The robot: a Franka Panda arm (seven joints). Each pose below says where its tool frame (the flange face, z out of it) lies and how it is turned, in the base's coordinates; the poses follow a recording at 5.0 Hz.
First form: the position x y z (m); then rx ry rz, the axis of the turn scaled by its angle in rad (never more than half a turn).
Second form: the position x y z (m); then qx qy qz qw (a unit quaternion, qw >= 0). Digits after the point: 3 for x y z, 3 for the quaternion.
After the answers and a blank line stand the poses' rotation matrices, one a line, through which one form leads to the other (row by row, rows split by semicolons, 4 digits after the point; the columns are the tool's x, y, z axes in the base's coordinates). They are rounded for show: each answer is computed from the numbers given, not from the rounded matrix.
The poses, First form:
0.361, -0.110, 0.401, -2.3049, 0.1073, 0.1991
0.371, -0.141, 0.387, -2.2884, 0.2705, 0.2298
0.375, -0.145, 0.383, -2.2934, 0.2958, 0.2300
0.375, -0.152, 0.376, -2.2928, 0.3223, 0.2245
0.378, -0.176, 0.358, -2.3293, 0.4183, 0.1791
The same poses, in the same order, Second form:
0.361, -0.110, 0.401, -0.912, 0.042, 0.079, 0.401
0.371, -0.141, 0.387, -0.905, 0.107, 0.091, 0.401
0.375, -0.145, 0.383, -0.906, 0.117, 0.091, 0.398
0.375, -0.152, 0.376, -0.905, 0.127, 0.089, 0.396
0.378, -0.176, 0.358, -0.910, 0.163, 0.070, 0.375

0.9840 -0.1406 -0.1095; -0.0142 -0.6745 0.7381; -0.1776 -0.7248 -0.6657
0.9606 -0.2666 -0.0787; -0.1207 -0.6551 0.7459; -0.2504 -0.7070 -0.6614
0.9562 -0.2837 -0.0716; -0.1393 -0.6566 0.7413; -0.2574 -0.6989 -0.6673
0.9519 -0.3004 -0.0595; -0.1599 -0.6532 0.7401; -0.2612 -0.6950 -0.6699
0.9368 -0.3498 -0.0048; -0.2449 -0.6657 0.7049; -0.2498 -0.6591 -0.7093

